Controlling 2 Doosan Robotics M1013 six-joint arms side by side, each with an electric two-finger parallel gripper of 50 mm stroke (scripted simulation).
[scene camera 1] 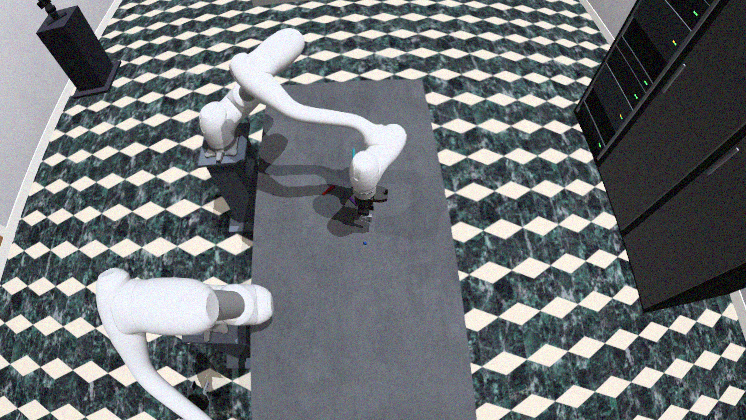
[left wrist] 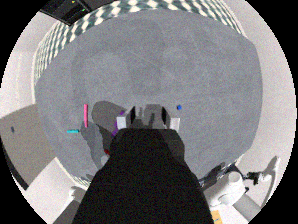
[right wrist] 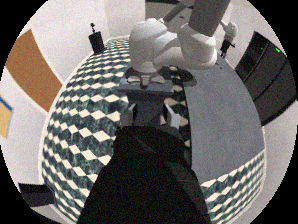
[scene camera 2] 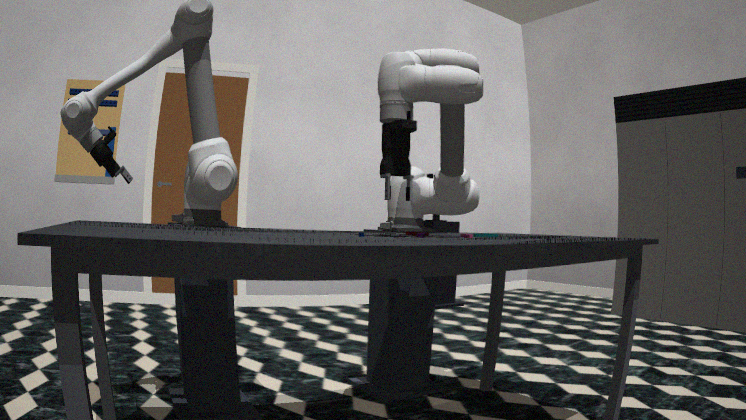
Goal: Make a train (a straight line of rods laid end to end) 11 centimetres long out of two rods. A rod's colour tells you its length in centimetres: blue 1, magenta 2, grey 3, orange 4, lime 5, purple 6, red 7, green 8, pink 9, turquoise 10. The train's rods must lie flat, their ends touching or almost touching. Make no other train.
Path:
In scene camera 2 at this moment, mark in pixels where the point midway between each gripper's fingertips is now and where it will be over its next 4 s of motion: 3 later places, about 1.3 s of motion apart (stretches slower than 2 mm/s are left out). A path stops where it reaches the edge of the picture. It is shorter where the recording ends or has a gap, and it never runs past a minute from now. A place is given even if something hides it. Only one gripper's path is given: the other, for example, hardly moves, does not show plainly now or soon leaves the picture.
My left gripper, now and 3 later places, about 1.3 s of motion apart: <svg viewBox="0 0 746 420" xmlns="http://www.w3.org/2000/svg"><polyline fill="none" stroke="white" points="398,200 479,211 486,217 486,230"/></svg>

